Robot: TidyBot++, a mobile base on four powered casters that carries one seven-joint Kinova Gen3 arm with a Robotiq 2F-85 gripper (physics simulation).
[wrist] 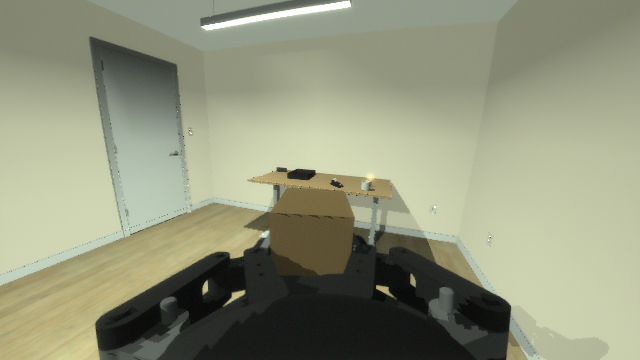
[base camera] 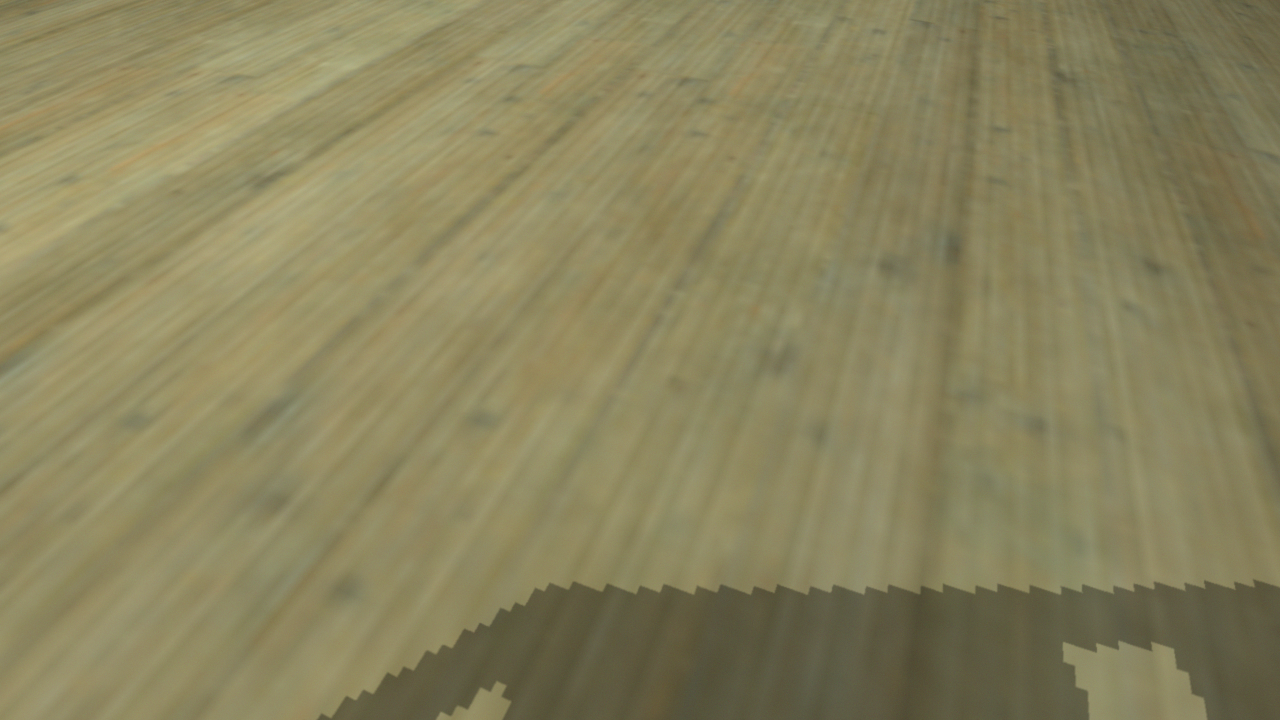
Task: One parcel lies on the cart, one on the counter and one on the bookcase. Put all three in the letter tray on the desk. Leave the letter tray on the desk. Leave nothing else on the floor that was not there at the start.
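Places are measured from the arm's base along level axes (x up, y ahead, z left), in millimetres.
Pixels of known places: gripper, fingertip midpoint: (wrist: pixel 311 242).
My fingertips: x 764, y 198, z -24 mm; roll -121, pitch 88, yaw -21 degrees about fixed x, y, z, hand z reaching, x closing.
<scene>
Ahead of a thing's pixels: the offset from my fingertips to its top centre. "*": to the spot under its first point. Level surfaces: height alone.
My gripper (wrist: pixel 311 242) is shut on a brown box-shaped parcel @(dx +39, dy -7, dz +0 mm) (wrist: pixel 312 240), held upright between the fingers in the wrist view. Beyond it, across the room, the desk @(dx -441 mm) (wrist: pixel 270 179) stands against the far wall, with a light wooden top. The black letter tray (wrist: pixel 301 174) is on the left part of the desk top, well away from the gripper. Whether anything lies inside the tray is too small to tell. The cart, the counter and the bookcase do not show in either view.
On the desk are a small dark item (wrist: pixel 281 169) behind the tray, a small black object @(dx -371, dy +1902, dz -324 mm) (wrist: pixel 336 183) and a white mug @(* dx -386, dy +1714, dz -587 mm) (wrist: pixel 366 185). A grey door (wrist: pixel 145 135) is in the left wall. The right wall (wrist: pixel 560 165) is close. The base camera shows wooden floor @(dx -1161 mm) (base camera: pixel 626 313) and a shadow.
</scene>
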